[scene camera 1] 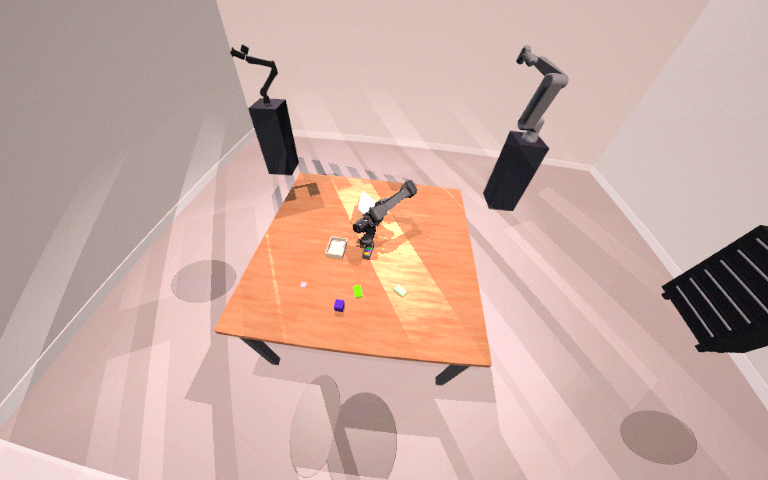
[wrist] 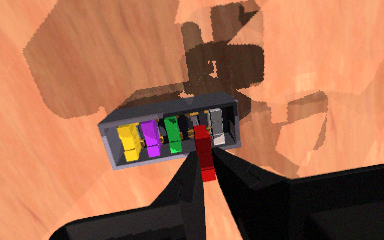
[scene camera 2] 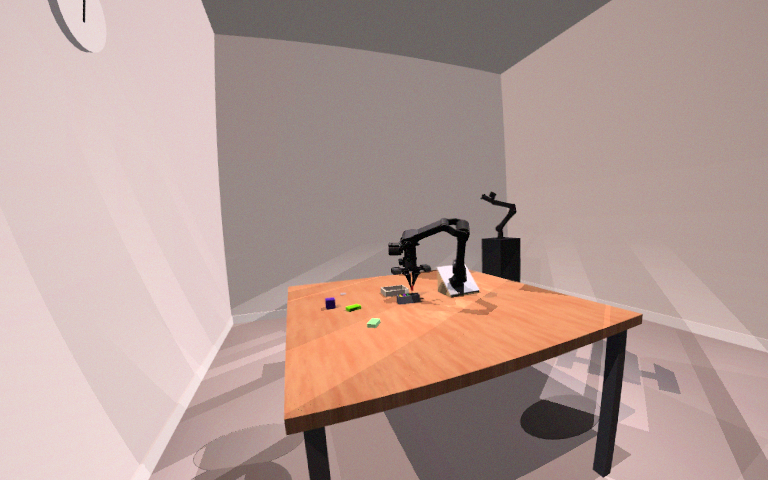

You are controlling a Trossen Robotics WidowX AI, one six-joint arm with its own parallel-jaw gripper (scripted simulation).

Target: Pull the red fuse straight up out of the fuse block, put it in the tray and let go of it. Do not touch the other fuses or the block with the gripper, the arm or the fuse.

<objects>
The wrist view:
my gripper: 204,156
red fuse: 202,139, held by my gripper
</objects>
